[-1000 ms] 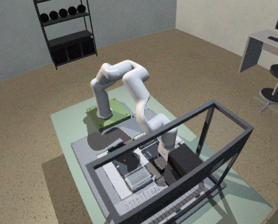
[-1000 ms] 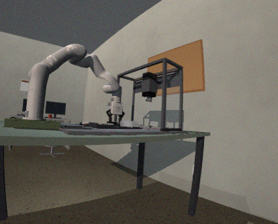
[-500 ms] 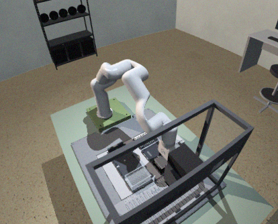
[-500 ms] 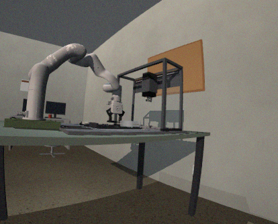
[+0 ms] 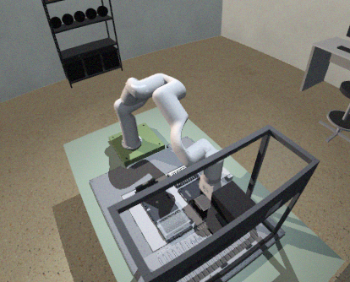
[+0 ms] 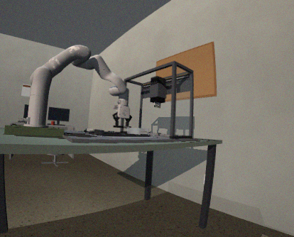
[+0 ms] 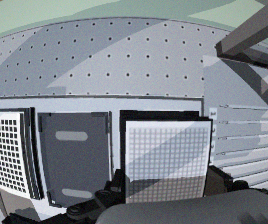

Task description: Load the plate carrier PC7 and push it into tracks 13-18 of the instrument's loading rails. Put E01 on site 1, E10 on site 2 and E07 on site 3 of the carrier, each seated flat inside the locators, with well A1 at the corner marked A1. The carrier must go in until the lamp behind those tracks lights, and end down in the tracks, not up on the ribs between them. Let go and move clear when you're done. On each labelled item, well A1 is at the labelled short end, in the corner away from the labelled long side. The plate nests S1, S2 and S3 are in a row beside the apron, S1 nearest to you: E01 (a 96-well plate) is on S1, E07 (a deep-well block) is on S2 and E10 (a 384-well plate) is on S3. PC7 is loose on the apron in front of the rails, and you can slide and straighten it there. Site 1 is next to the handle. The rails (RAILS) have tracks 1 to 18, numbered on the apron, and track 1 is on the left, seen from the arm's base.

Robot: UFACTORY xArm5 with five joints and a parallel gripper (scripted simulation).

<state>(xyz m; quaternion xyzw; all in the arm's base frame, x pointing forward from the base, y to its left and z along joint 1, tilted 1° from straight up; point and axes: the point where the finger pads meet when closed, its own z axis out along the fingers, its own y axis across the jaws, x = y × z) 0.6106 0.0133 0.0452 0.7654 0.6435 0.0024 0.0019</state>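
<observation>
My hand is 6 cm above the nest S3. The rest, counted from my hand: pale block: 3 cm behind, 19 cm to the right, 4 cm below; deep-well block E07: 1 cm below; nest S2: 11 cm behind, 2 cm to the left, 6 cm below.
</observation>
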